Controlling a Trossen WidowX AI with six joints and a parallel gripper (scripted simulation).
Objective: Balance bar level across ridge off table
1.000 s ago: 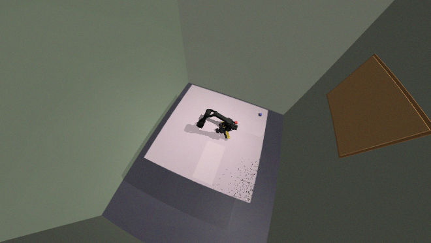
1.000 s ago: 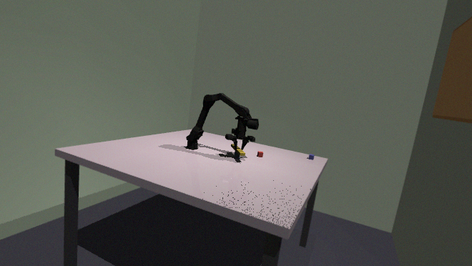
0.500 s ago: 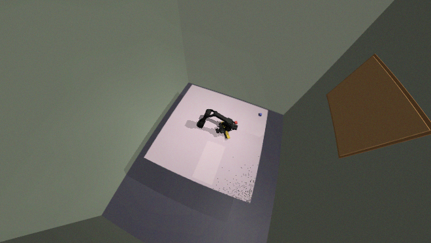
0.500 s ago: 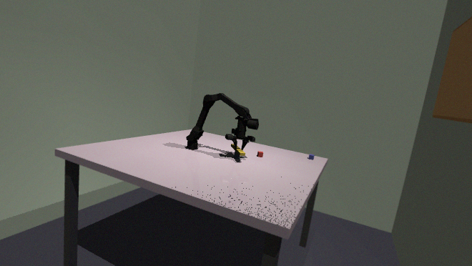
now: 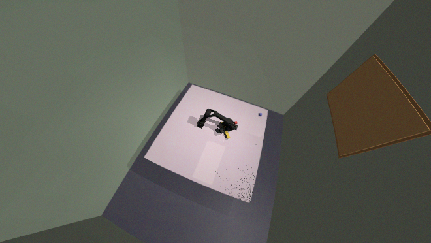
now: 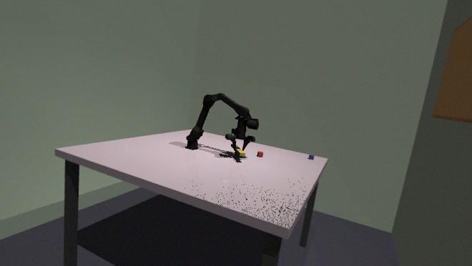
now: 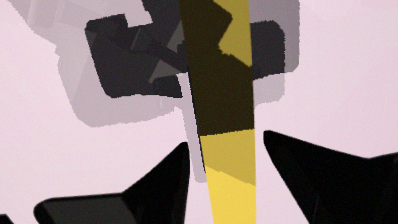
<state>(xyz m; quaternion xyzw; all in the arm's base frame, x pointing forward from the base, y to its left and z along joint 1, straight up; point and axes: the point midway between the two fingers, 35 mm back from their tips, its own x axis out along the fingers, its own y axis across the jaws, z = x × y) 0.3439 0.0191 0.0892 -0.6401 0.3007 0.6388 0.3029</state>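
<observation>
My gripper tip is 2 cm to the right of the yellow bar and 2 cm past it. The rest, counted from my gripper tip: small red cube (20 cm to the left, 8 cm ahead, 4 cm below); then small blue cube (48 cm to the left, 40 cm ahead, 4 cm below).
</observation>
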